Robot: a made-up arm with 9 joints.
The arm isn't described. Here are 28 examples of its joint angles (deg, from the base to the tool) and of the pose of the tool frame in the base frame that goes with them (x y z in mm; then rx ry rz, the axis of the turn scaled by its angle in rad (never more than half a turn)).
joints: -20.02 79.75 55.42 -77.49 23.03 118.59 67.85 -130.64 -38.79
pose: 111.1 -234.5 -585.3 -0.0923 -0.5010 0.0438
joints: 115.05 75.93 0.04 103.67 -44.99 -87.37 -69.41 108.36 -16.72
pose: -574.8 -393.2 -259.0 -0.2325 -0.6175 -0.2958
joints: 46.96 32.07 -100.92 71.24 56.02 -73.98 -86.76 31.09 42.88
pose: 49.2 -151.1 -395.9 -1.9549 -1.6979 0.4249
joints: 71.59 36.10 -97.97 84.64 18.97 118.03 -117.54 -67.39 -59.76
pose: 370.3 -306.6 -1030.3 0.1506 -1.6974 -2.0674
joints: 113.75 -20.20 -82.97 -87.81 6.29 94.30 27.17 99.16 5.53
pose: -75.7 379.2 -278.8 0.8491 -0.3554 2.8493
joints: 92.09 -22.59 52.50 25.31 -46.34 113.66 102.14 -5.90 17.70
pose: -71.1 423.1 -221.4 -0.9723 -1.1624 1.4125
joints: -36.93 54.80 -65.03 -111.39 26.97 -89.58 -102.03 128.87 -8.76
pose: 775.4 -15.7 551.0 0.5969 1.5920 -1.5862
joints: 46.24 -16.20 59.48 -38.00 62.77 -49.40 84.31 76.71 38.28
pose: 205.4 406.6 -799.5 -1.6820 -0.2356 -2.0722
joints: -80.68 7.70 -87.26 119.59 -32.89 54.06 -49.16 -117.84 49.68
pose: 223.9 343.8 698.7 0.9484 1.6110 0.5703
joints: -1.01 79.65 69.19 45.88 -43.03 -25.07 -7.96 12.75 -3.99
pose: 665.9 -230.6 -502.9 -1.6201 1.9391 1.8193
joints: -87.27 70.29 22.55 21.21 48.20 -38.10 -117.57 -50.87 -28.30
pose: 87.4 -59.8 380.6 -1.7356 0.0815 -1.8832
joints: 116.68 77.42 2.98 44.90 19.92 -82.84 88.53 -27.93 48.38
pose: 20.9 -472.6 -207.3 -0.3452 0.3271 0.6731
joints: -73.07 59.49 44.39 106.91 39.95 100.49 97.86 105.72 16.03
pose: 906.2 -275.9 490.1 -0.4283 2.2418 -1.7890
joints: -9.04 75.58 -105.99 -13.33 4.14 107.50 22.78 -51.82 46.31
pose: 247.1 14.2 -22.2 -0.1425 -2.2826 1.9098
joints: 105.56 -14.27 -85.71 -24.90 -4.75 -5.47 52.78 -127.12 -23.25
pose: -83.5 -162.9 -581.0 -0.6202 -1.1620 1.0623
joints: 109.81 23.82 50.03 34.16 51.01 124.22 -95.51 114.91 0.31
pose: -635.5 -204.3 -677.1 0.3894 -0.9000 0.0540
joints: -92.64 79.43 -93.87 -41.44 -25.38 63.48 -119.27 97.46 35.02
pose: 684.3 -431.1 272.5 -0.9529 -2.8537 -0.7904
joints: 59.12 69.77 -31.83 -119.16 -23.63 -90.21 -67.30 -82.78 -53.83
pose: 540.3 -447.9 -222.2 -1.1340 0.7523 1.5175
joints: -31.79 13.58 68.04 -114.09 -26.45 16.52 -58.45 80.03 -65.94
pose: 848.5 -51.1 -33.7 0.1538 1.7295 1.0269
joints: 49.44 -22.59 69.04 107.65 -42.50 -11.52 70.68 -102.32 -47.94
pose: 717.3 99.0 -954.8 0.0772 0.7399 2.5312
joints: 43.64 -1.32 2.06 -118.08 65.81 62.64 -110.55 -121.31 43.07
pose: 91.4 234.0 -343.2 1.8575 -0.4489 2.1018
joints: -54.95 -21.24 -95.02 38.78 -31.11 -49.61 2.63 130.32 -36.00
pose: 506.3 128.1 519.1 -1.0621 -0.4603 0.8336
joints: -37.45 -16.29 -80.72 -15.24 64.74 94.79 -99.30 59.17 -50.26
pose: 922.5 91.5 322.7 1.3515 -1.8042 1.6714
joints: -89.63 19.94 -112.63 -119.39 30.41 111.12 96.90 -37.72 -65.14
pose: 382.9 574.4 826.7 -0.4841 1.5434 -2.2030
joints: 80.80 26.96 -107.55 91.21 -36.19 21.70 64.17 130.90 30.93
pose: 87.6 -223.4 -1042.5 -0.5592 -1.7469 -1.0244
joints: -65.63 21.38 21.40 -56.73 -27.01 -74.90 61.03 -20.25 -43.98
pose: 833.0 -97.7 400.6 -1.8037 2.1569 1.1448
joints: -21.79 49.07 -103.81 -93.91 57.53 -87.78 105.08 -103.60 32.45
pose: 727.2 -159.2 -354.9 0.0233 -0.3581 -1.5635
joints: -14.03 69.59 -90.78 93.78 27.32 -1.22 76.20 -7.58 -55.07
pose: 827.7 -434.7 169.4 -0.4948 -1.7272 0.9075
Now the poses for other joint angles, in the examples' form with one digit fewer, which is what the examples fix.
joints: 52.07 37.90 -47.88 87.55 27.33 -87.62 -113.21 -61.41 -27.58
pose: -115 -180 -683 1.132 1.390 0.311
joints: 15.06 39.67 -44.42 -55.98 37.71 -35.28 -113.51 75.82 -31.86
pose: 757 211 -278 -1.974 1.377 -0.354
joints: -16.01 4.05 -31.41 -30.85 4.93 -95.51 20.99 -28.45 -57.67
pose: 800 -59 206 0.004 -2.853 0.457
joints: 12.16 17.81 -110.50 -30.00 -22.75 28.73 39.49 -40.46 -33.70
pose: 313 -213 -200 -1.683 -0.807 -0.582
